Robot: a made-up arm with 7 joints. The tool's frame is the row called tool.
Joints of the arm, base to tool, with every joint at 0 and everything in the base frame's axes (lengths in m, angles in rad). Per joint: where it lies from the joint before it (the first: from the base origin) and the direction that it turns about. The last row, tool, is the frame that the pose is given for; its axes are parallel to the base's.
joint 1: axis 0 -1 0 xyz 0 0.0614 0
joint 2: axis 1 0 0 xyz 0 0.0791 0
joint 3: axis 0 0 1 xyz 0 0 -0.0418
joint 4: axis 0 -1 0 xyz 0 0 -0.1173
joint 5: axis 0 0 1 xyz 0 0 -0.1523
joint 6: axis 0 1 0 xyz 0 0 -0.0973
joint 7: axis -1 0 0 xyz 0 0 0
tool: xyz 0 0 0
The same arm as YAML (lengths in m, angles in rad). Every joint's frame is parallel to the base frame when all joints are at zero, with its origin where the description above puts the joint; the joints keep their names.
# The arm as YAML. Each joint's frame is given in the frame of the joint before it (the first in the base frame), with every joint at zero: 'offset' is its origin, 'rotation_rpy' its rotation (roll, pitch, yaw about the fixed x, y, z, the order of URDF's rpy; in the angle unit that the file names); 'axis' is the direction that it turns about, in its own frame. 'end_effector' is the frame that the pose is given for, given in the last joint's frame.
length_unit: m
angle_unit: rad
chain:
  - id: joint 1
    offset: [0.0, 0.0614, 0.0]
    rotation_rpy: [0.0, 0.0, 0.0]
    axis: "-y"
  - id: joint 2
    offset: [0.0, 0.0791, 0.0]
    rotation_rpy: [0.0, 0.0, 0.0]
    axis: "+x"
  - id: joint 3
    offset: [0.0, 0.0, -0.0418]
    rotation_rpy: [0.0, 0.0, 0.0]
    axis: "+z"
  - id: joint 4
    offset: [0.0, 0.0, -0.1173]
    rotation_rpy: [0.0, 0.0, 0.0]
    axis: "-y"
  - id: joint 5
    offset: [0.0, 0.0, -0.1523]
    rotation_rpy: [0.0, 0.0, 0.0]
    axis: "+z"
  - id: joint 6
    offset: [0.0, 0.0, -0.0973]
    rotation_rpy: [0.0, 0.0, 0.0]
    axis: "+y"
  - id: joint 7
    offset: [0.0, 0.0, 0.0]
    rotation_rpy: [0.0, 0.0, 0.0]
    axis: "-x"
end_effector:
  offset: [0.0, 0.0, 0.0]
  rotation_rpy: [0.0, 0.0, 0.0]

